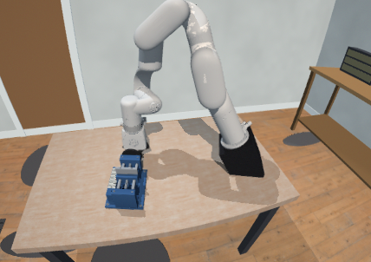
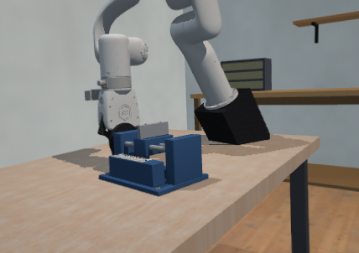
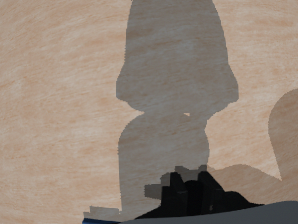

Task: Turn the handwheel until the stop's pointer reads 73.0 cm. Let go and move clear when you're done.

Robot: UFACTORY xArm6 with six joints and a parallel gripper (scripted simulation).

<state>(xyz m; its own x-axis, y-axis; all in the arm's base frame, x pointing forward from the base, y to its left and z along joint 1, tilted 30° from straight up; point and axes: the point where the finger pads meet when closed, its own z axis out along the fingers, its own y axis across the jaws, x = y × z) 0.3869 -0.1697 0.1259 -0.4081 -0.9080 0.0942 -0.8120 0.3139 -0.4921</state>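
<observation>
Now: the grey stop block 90 mm ahead of my hand, 120 mm to the left of it and 40 mm above it. The rest, counted from my hand: black handwheel 10 mm ahead, 20 mm to the left, 10 mm above.
</observation>
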